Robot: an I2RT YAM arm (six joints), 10 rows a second.
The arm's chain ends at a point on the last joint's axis. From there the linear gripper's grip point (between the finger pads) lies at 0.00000 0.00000 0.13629 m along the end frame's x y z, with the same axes.
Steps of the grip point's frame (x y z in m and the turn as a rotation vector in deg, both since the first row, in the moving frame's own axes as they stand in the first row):
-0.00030, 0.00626, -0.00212, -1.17, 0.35, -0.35
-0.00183, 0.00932, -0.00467, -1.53, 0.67, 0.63
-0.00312, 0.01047, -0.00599, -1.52, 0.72, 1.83
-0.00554, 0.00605, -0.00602, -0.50, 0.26, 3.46
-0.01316, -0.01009, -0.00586, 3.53, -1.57, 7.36
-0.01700, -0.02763, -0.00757, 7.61, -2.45, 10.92
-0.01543, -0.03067, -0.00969, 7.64, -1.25, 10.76
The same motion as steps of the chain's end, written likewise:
-0.00114, 0.00348, -0.00209, -1.17, 0.35, -0.35
-0.00340, 0.00567, -0.00461, -1.53, 0.67, 0.63
-0.00477, 0.00683, -0.00593, -1.52, 0.72, 1.83
-0.00612, 0.00484, -0.00601, -0.50, 0.26, 3.46
-0.00998, -0.00148, -0.00555, 3.53, -1.57, 7.36
-0.01294, -0.00914, -0.00625, 7.61, -2.45, 10.92
-0.01418, -0.01238, -0.00845, 7.64, -1.25, 10.76

